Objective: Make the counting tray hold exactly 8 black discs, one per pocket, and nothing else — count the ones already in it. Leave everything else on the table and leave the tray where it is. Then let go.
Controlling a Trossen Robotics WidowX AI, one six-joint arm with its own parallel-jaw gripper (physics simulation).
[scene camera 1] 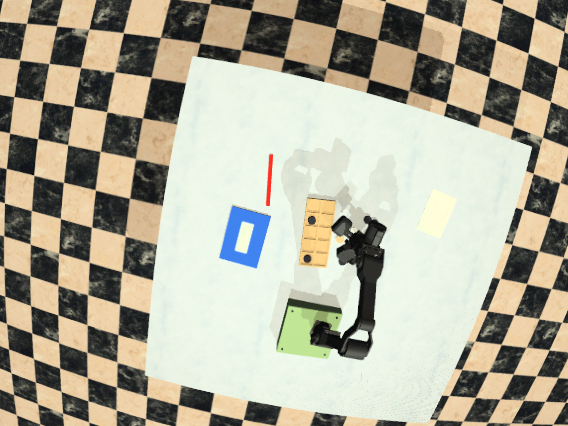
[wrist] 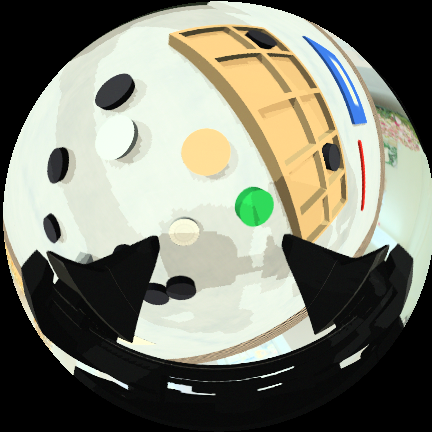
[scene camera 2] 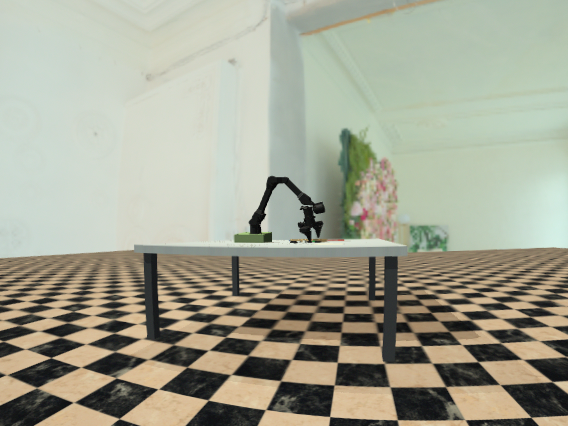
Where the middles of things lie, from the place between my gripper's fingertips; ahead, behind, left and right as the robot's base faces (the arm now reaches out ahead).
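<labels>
Looking at the tan disc [wrist: 205, 151], I find it 10 mm below my hand, 60 mm behind it and 10 mm to the left of it. The green disc [wrist: 253, 205] is 10 mm below my hand too, 10 mm behind it and 30 mm to the left of it. And the tan counting tray [scene camera 1: 316, 239], which I see as well, is 10 mm below my hand, while being 70 mm behind it and 90 mm to the left of it.
</labels>
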